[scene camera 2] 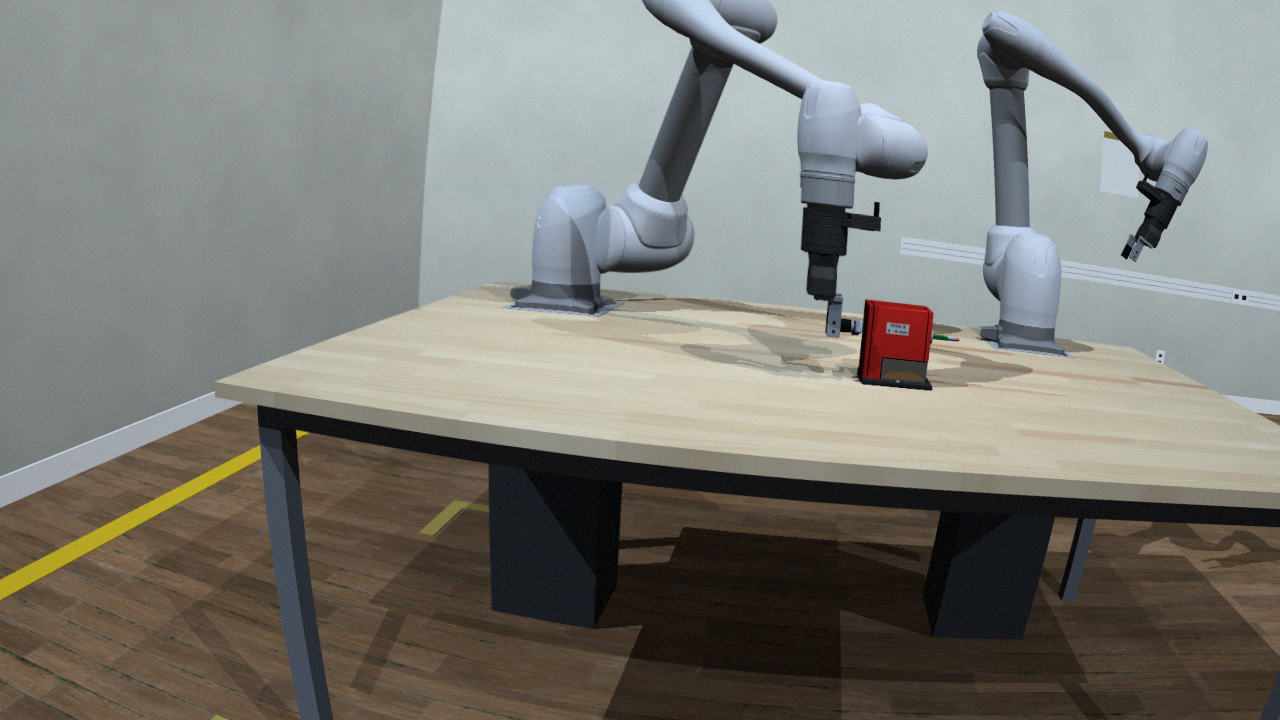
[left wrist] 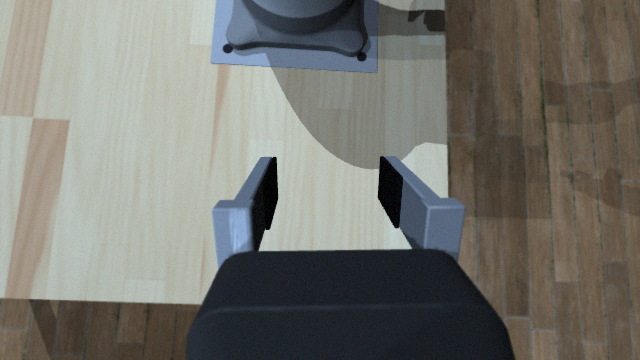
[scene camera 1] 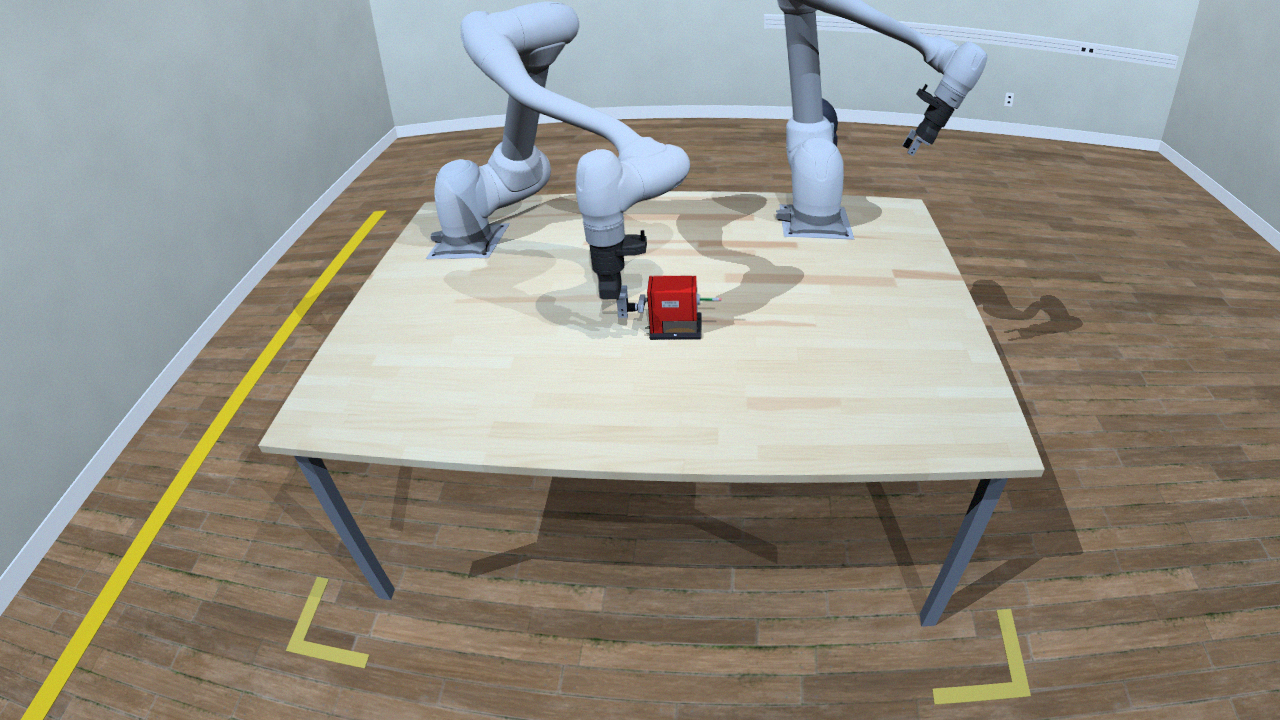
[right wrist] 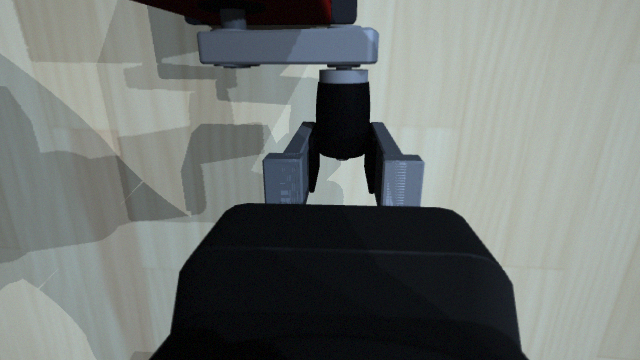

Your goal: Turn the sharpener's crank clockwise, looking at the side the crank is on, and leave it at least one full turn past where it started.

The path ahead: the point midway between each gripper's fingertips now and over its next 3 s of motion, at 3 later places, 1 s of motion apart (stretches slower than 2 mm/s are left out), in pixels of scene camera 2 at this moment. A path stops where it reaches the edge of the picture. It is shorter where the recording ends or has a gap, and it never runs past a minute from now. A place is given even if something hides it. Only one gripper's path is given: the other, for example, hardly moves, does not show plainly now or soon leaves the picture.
My right gripper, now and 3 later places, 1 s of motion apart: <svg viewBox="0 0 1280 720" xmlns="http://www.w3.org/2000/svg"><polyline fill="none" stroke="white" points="832,335 830,354 828,363 827,360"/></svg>
